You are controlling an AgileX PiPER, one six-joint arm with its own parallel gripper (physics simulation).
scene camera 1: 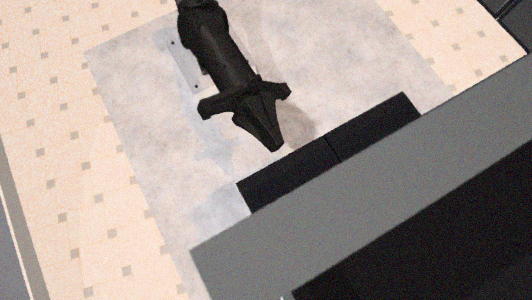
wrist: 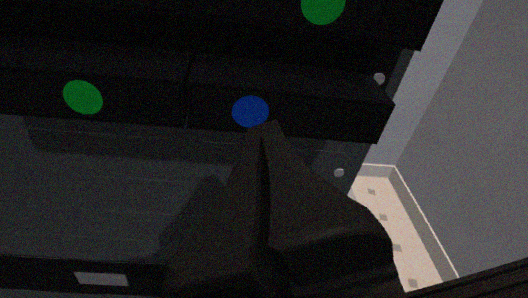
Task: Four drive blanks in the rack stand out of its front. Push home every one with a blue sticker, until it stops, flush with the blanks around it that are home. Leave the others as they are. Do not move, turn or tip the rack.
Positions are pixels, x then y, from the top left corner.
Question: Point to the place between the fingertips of my gripper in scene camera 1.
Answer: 277, 147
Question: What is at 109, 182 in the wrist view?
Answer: A rack.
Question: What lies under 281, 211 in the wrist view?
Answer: My gripper.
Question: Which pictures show the rack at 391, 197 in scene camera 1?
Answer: Scene camera 1 and the wrist view: all of them.
